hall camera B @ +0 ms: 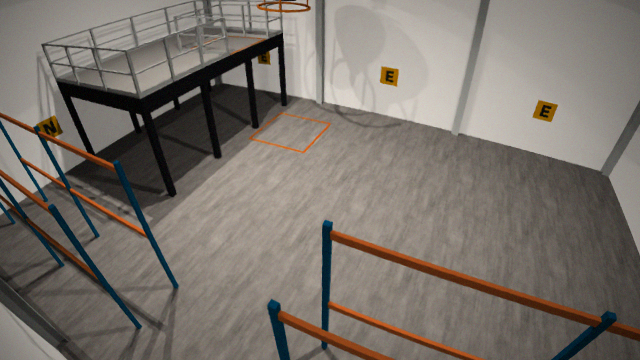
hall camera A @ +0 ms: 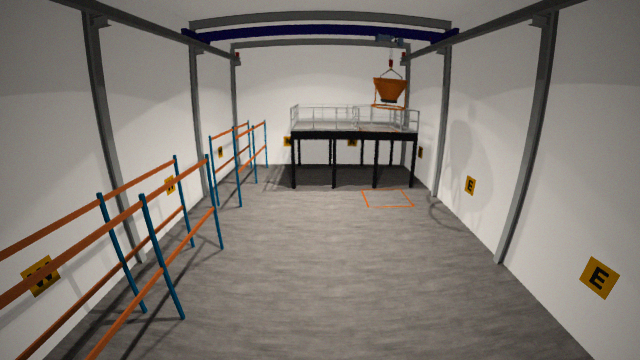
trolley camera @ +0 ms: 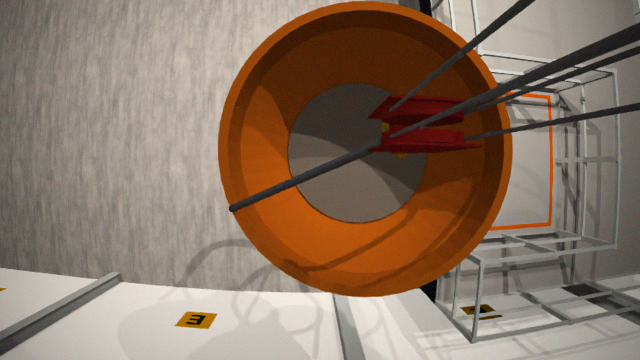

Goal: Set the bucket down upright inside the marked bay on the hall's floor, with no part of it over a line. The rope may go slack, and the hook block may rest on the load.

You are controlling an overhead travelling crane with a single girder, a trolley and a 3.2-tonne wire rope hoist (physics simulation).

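Observation:
The orange bucket [hall camera A: 390, 90] [trolley camera: 265, 150] hangs upright and high in the air by its bail. In hall camera B, the bucket's lower ring [hall camera B: 284, 10] shows at the top edge. The hook under the red hook block [hall camera A: 390, 69] [trolley camera: 392, 142] holds the bail, so the gripper is shut on the bucket. The marked bay [hall camera A: 391, 206] [hall camera B: 277, 145] is an orange outline on the floor, in front of the platform; in hall camera A it lies below the bucket. In the trolley camera the floor bay does not show; the bucket covers much of the view.
The railed platform [hall camera A: 350, 135] [hall camera B: 175, 89] stands on black legs directly behind the bay. A second orange outline [trolley camera: 551, 160] lies on its deck. The trolley [hall camera A: 390, 39] is near the right end of the blue girder [hall camera A: 310, 31]. Blue and orange racks [hall camera A: 215, 220] [hall camera B: 326, 280] stand at the left.

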